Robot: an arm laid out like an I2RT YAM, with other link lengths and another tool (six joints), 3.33 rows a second.
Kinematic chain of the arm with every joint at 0, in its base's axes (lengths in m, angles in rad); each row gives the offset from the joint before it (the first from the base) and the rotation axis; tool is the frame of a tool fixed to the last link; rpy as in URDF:
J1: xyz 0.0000 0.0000 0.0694 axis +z
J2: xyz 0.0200 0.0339 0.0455 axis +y
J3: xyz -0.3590 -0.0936 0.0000 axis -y
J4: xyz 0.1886 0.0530 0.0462 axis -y
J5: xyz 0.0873 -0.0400 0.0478 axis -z
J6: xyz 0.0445 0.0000 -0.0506 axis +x
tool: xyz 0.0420 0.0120 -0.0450 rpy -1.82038 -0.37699 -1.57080
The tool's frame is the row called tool.
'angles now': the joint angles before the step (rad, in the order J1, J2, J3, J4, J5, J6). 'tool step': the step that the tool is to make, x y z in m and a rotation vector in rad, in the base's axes. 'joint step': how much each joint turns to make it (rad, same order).
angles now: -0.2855, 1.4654, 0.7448, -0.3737, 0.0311, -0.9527
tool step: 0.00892, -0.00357, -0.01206, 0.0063, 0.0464, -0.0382
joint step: -0.0004, 0.0721, 0.0000, 0.0245, 0.0228, 0.0309
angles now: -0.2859, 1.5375, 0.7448, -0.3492, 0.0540, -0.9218
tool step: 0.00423, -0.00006, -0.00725, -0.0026, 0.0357, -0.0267
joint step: 0.0107, 0.0412, 0.0001, 0.0056, 0.0263, 0.0294
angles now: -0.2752, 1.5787, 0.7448, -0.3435, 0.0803, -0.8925
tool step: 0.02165, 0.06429, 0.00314, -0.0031, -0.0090, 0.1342
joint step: 0.3193, -0.0214, 0.0000, -0.0320, 0.0721, 0.1716
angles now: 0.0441, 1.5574, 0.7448, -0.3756, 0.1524, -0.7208
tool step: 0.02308, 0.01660, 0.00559, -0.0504, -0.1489, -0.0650
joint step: 0.0938, 0.0000, -0.0015, 0.1202, 0.1255, 0.1187
